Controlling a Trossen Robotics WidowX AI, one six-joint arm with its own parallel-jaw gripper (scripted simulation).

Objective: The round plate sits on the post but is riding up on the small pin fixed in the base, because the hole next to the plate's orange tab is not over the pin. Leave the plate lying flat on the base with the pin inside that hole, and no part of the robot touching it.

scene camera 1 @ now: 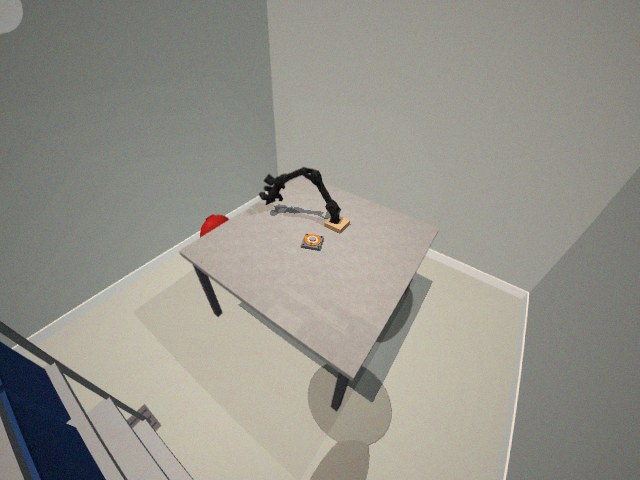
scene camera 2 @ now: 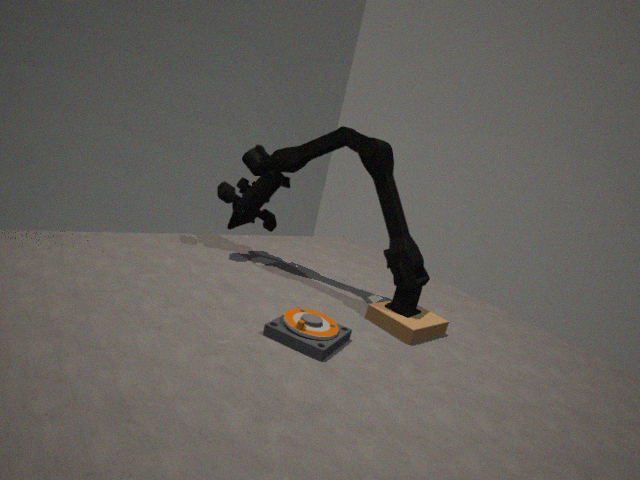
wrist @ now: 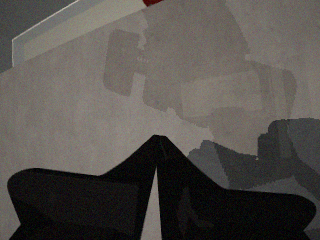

Labels:
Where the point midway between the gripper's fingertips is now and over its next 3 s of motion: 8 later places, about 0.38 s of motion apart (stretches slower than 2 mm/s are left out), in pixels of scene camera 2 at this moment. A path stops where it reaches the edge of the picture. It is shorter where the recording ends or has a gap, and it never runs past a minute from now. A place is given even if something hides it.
My gripper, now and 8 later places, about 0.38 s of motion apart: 228, 228; 210, 243; 233, 271; 291, 299; 313, 309; 309, 326; 302, 327; 296, 325; 290, 321

